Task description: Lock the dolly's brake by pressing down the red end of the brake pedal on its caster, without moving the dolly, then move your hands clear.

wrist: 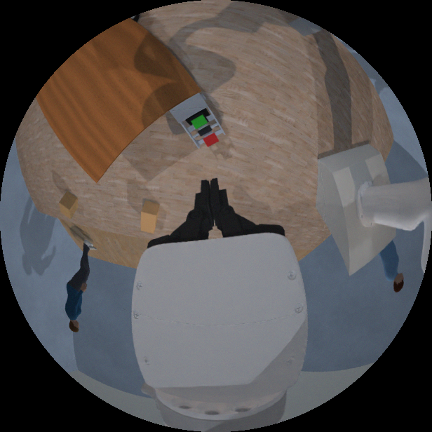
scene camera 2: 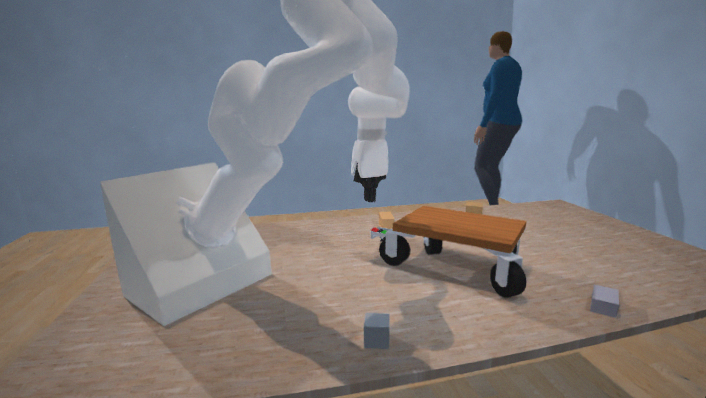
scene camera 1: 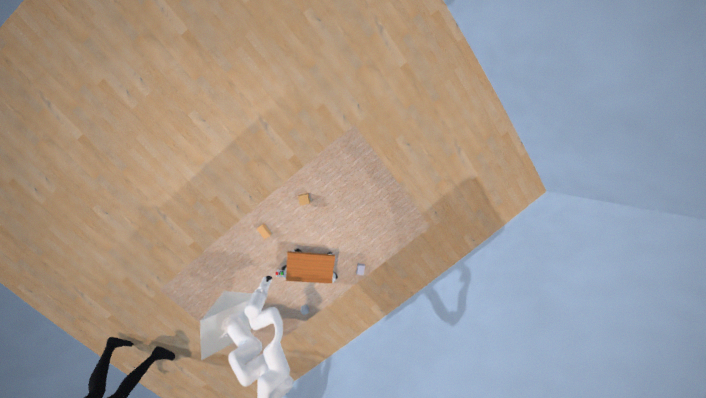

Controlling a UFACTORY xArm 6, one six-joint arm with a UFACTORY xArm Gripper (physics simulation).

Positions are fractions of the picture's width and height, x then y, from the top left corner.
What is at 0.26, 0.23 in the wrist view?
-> A dolly.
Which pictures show the dolly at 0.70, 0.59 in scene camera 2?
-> The wrist view, scene camera 2 and scene camera 1: all of them.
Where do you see a lilac block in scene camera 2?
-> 0.86, 0.76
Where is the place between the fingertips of the gripper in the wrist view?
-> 0.49, 0.44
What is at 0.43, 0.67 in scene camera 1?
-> A dolly.
